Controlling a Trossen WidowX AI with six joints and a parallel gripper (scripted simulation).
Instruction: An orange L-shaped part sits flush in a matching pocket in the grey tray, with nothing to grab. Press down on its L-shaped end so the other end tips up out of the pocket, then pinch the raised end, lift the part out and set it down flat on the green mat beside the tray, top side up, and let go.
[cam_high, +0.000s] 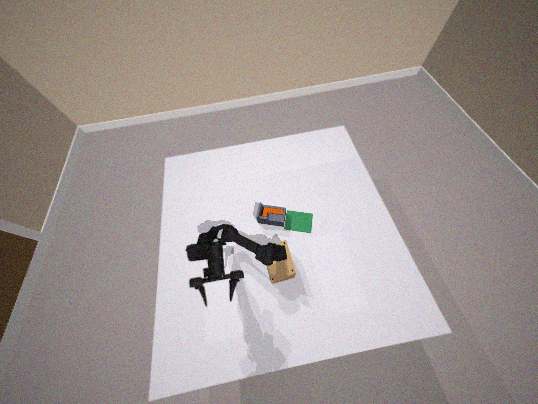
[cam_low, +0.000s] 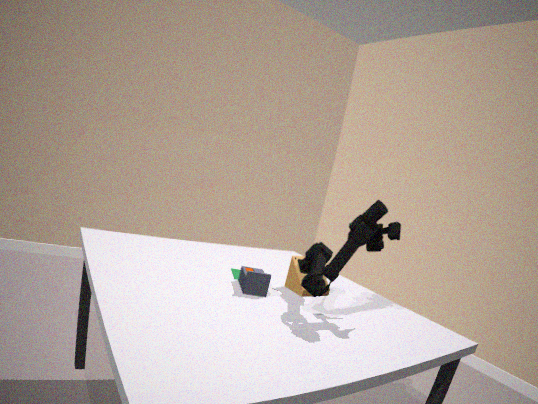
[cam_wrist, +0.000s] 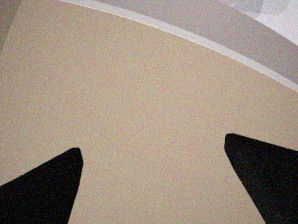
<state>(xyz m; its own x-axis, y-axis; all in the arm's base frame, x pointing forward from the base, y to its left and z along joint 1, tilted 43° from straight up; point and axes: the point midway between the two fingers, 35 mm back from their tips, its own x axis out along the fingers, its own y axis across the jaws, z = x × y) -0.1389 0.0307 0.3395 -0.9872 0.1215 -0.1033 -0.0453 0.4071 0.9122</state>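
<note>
Right now the orange L-shaped part is 44 cm ahead of my gripper tip, 26 cm below it and 23 cm to the right of it. Also, from my gripper tip: green mat 39 cm to the right, 38 cm ahead, 32 cm below.
</note>
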